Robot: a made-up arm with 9 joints. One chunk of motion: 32 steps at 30 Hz.
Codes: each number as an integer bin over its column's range. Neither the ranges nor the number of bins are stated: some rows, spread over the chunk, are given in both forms.
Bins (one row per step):
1: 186 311 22 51 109 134 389 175 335
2: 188 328 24 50 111 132 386 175 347
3: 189 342 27 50 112 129 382 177 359
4: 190 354 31 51 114 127 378 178 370
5: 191 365 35 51 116 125 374 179 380
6: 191 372 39 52 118 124 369 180 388
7: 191 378 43 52 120 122 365 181 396
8: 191 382 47 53 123 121 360 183 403
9: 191 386 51 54 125 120 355 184 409
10: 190 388 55 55 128 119 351 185 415
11: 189 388 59 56 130 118 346 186 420
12: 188 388 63 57 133 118 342 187 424
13: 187 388 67 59 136 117 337 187 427
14: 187 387 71 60 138 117 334 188 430
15: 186 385 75 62 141 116 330 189 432
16: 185 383 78 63 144 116 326 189 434
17: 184 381 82 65 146 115 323 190 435
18: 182 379 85 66 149 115 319 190 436
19: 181 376 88 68 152 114 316 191 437
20: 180 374 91 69 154 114 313 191 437
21: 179 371 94 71 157 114 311 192 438
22: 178 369 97 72 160 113 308 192 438
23: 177 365 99 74 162 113 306 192 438
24: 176 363 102 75 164 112 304 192 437
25: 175 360 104 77 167 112 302 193 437
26: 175 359 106 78 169 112 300 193 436
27: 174 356 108 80 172 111 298 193 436
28: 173 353 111 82 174 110 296 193 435
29: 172 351 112 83 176 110 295 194 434
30: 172 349 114 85 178 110 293 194 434
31: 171 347 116 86 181 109 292 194 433
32: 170 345 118 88 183 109 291 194 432
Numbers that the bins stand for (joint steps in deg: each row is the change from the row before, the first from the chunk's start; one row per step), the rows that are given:
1: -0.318 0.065 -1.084 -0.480 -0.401 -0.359 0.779 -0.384 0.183
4: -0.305 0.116 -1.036 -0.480 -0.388 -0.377 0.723 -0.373 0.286
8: -0.302 0.149 -0.952 -0.476 -0.363 -0.392 0.632 -0.355 0.383
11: -0.308 0.156 -0.888 -0.468 -0.344 -0.400 0.560 -0.345 0.433
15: -0.318 0.152 -0.804 -0.454 -0.314 -0.405 0.479 -0.334 0.468
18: -0.330 0.145 -0.751 -0.445 -0.292 -0.407 0.423 -0.331 0.480
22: -0.343 0.133 -0.687 -0.431 -0.262 -0.413 0.367 -0.324 0.486
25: -0.352 0.123 -0.650 -0.419 -0.242 -0.415 0.337 -0.320 0.483
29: -0.361 0.112 -0.608 -0.405 -0.218 -0.420 0.301 -0.317 0.474
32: -0.368 0.105 -0.577 -0.393 -0.199 -0.423 0.281 -0.317 0.468
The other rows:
2: -0.311 0.085 -1.073 -0.483 -0.396 -0.364 0.764 -0.384 0.219
3: -0.308 0.102 -1.057 -0.483 -0.393 -0.372 0.744 -0.377 0.254
5: -0.302 0.129 -1.015 -0.480 -0.382 -0.382 0.703 -0.369 0.315
6: -0.302 0.137 -0.994 -0.478 -0.377 -0.385 0.677 -0.366 0.339
7: -0.302 0.144 -0.973 -0.478 -0.371 -0.390 0.657 -0.362 0.362
9: -0.302 0.153 -0.931 -0.473 -0.358 -0.395 0.606 -0.352 0.401
10: -0.305 0.156 -0.909 -0.471 -0.349 -0.397 0.586 -0.348 0.418
12: -0.311 0.156 -0.867 -0.466 -0.336 -0.400 0.540 -0.341 0.445
13: -0.314 0.156 -0.846 -0.461 -0.327 -0.402 0.515 -0.341 0.453
14: -0.314 0.154 -0.825 -0.459 -0.322 -0.402 0.499 -0.338 0.462
16: -0.321 0.150 -0.788 -0.452 -0.305 -0.405 0.459 -0.334 0.474
17: -0.324 0.147 -0.767 -0.447 -0.300 -0.407 0.443 -0.331 0.477
19: -0.333 0.141 -0.735 -0.440 -0.284 -0.410 0.408 -0.327 0.483
20: -0.336 0.139 -0.719 -0.438 -0.278 -0.410 0.393 -0.327 0.483
21: -0.340 0.136 -0.703 -0.433 -0.270 -0.410 0.382 -0.324 0.486
23: -0.346 0.129 -0.677 -0.426 -0.256 -0.413 0.357 -0.324 0.486
24: -0.349 0.126 -0.661 -0.424 -0.251 -0.415 0.347 -0.324 0.483
26: -0.352 0.122 -0.640 -0.417 -0.237 -0.415 0.326 -0.320 0.480
27: -0.355 0.118 -0.629 -0.412 -0.229 -0.418 0.316 -0.320 0.480
28: -0.358 0.114 -0.614 -0.407 -0.223 -0.420 0.306 -0.320 0.477
30: -0.361 0.110 -0.598 -0.400 -0.212 -0.420 0.291 -0.317 0.474
31: -0.365 0.107 -0.587 -0.398 -0.204 -0.423 0.286 -0.317 0.471

